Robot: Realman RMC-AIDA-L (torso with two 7-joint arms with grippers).
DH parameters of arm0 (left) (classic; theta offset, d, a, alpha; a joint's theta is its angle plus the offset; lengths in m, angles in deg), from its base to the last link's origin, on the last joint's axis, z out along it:
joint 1: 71.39 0.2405 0 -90
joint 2: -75.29 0 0 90
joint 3: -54.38 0.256 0 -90
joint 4: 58.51 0 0 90
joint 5: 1.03 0.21 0 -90
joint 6: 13.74 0 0 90
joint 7: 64.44 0.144 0 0
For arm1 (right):
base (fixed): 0 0 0 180
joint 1: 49.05 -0.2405 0 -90
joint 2: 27.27 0 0 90
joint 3: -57 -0.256 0 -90
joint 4: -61.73 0 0 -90
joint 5: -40.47 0.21 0 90
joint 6: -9.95 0 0 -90
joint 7: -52.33 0.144 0 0
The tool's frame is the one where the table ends.
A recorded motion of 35 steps. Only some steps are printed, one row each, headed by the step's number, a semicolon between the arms.
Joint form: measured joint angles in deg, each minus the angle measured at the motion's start. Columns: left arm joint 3, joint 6, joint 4, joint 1, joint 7, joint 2, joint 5; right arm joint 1, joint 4, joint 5, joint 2, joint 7, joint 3, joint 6.
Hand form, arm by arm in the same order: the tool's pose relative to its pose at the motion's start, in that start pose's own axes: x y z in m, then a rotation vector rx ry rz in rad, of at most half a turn. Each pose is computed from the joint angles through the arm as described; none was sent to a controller.
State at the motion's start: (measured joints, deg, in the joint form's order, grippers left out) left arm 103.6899 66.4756 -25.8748 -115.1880 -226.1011 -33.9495 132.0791; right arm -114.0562 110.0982 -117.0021 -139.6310 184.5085 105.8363 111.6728
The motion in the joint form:
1: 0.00 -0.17 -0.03 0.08 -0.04 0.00 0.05; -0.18 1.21 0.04 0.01 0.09 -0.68 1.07
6: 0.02 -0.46 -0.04 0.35 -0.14 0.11 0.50; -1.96 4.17 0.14 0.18 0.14 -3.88 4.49
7: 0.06 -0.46 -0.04 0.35 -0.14 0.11 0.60; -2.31 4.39 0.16 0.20 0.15 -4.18 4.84
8: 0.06 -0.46 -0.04 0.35 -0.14 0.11 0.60; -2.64 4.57 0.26 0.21 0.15 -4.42 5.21
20: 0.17 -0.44 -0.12 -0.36 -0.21 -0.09 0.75; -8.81 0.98 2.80 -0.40 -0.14 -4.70 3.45
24: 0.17 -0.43 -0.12 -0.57 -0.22 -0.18 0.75; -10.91 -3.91 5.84 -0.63 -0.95 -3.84 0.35
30: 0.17 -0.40 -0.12 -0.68 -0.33 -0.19 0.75; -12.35 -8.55 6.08 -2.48 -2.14 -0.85 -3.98
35: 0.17 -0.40 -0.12 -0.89 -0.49 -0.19 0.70; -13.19 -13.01 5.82 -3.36 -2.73 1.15 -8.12
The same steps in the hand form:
1: 0.0000 -0.0009 0.0000 0.0020 0.0021 -0.0023; -0.0018 0.0015 -0.0053 -0.0014 -0.0099 -0.0029
6: -0.0004 -0.0045 -0.0009 0.0134 0.0053 -0.0070; -0.0123 0.0082 -0.0242 -0.0149 -0.0516 -0.0199
7: -0.0005 -0.0047 -0.0008 0.0155 0.0043 -0.0063; -0.0143 0.0095 -0.0263 -0.0166 -0.0555 -0.0241
8: -0.0005 -0.0047 -0.0008 0.0155 0.0043 -0.0063; -0.0162 0.0109 -0.0281 -0.0198 -0.0588 -0.0290
20: 0.0010 0.0004 0.0014 0.0138 -0.0008 0.0046; -0.0573 0.0352 -0.0301 -0.0592 -0.1026 -0.1256
24: 0.0014 0.0022 0.0021 0.0119 -0.0019 0.0078; -0.0726 0.0460 -0.0183 -0.1079 -0.1234 -0.1601
30: 0.0017 0.0031 0.0022 0.0113 -0.0024 0.0078; -0.0807 0.0577 0.0084 -0.1161 -0.0877 -0.2016
35: 0.0026 0.0047 0.0023 0.0097 -0.0019 0.0084; -0.0824 0.0609 0.0290 -0.1094 -0.0596 -0.2100

